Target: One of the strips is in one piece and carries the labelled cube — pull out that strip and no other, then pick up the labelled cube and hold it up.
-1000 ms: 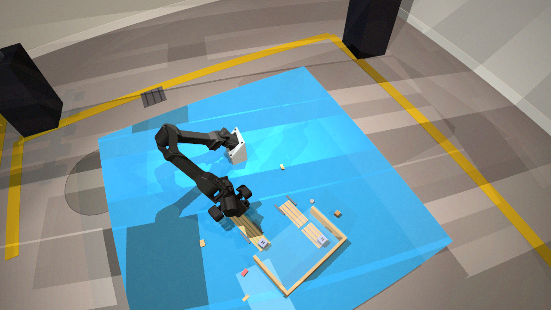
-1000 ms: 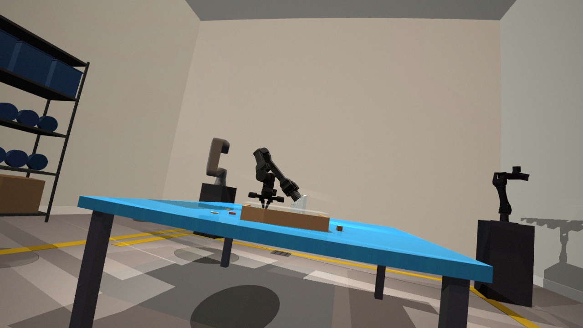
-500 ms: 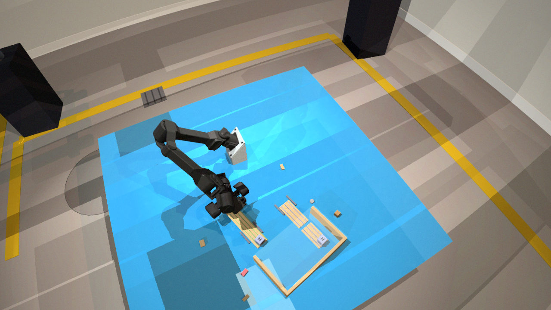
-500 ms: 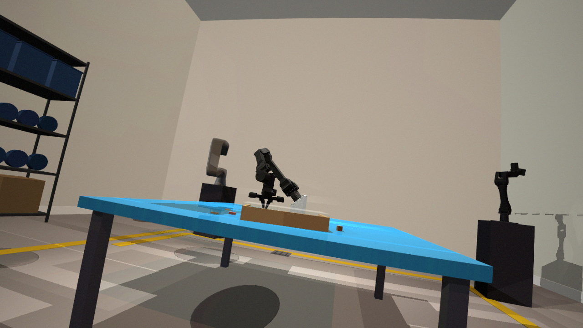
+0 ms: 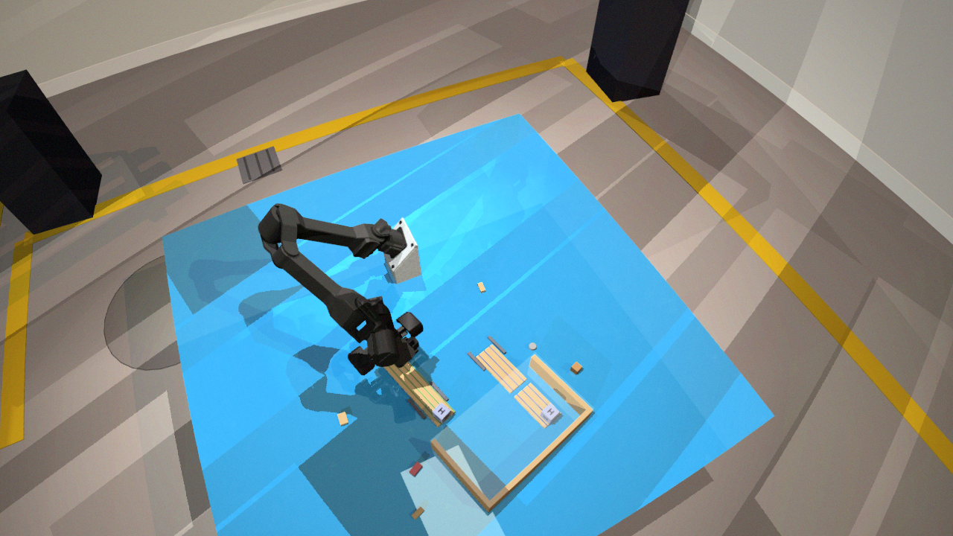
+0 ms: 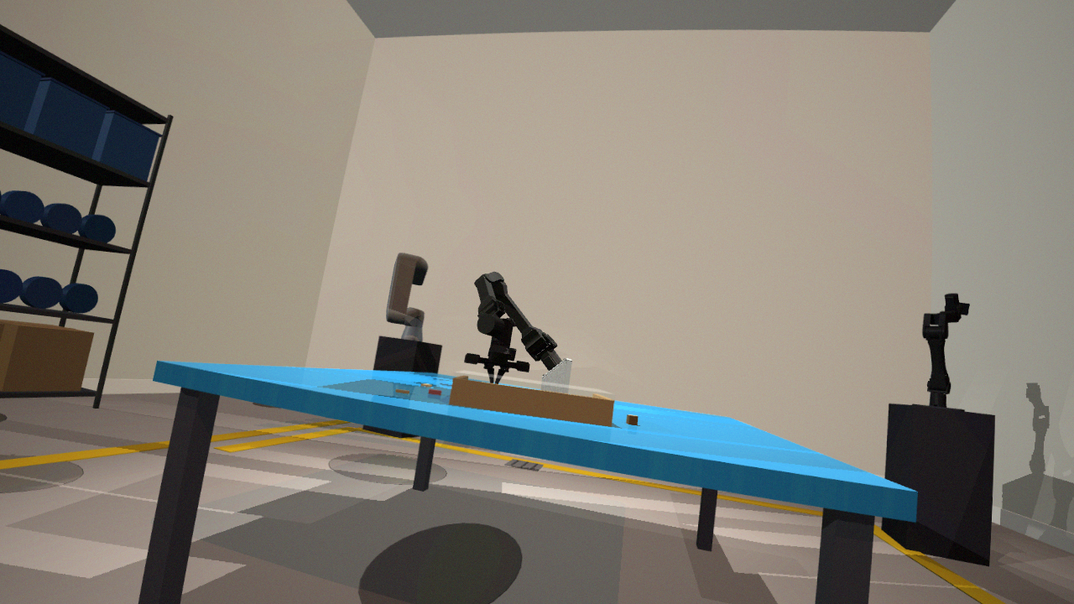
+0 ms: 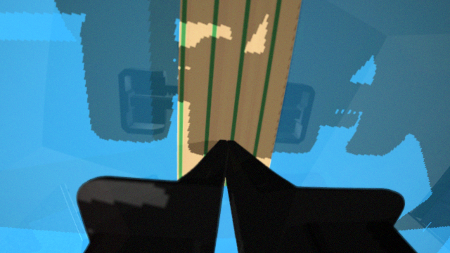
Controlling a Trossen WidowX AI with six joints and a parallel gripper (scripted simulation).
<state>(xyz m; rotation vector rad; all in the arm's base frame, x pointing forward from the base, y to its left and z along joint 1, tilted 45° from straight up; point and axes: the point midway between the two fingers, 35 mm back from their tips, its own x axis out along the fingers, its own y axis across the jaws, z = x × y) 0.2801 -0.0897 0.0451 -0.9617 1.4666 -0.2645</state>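
The strip lies 80 mm ahead of my gripper tip and 40 mm to the left of it. Also, from my gripper tip: brown cube (430 mm to the left, 180 mm ahead); red piece (280 mm ahead, 20 mm to the right).
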